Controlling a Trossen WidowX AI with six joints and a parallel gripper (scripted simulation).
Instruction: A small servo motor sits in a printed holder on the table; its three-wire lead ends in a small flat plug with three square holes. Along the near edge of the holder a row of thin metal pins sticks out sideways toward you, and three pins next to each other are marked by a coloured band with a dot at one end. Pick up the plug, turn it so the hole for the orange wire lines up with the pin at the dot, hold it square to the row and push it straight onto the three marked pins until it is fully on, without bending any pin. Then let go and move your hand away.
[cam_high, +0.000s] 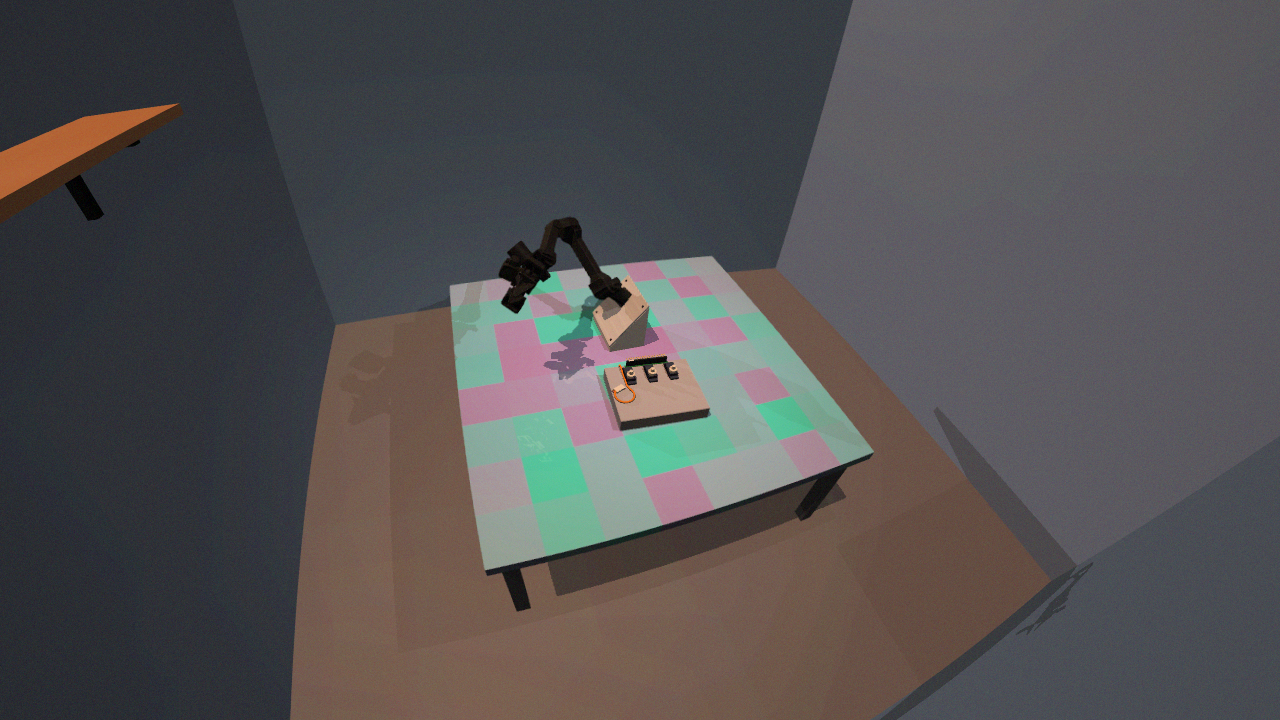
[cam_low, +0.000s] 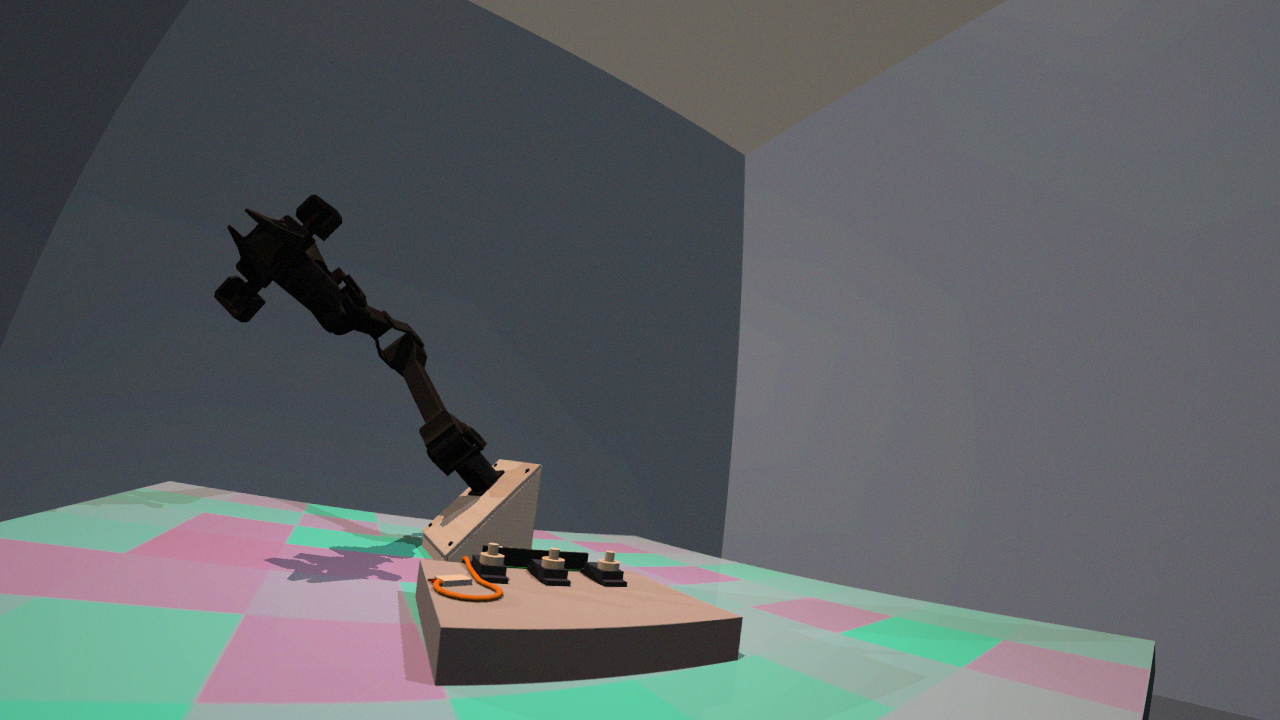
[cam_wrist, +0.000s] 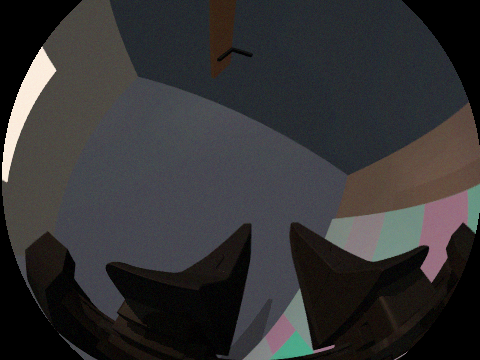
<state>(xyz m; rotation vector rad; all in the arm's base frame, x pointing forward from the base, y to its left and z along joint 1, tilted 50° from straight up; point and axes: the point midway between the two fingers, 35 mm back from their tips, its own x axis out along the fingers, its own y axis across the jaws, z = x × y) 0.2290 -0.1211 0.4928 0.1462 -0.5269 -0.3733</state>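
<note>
The white band lies 4 cm ahead of my gripper tip, 39 cm to the left of it and 32 cm below it. From my gripper tip the other things lie so: black pin strip (5 cm ahead, 44 cm to the left, 33 cm below).
</note>
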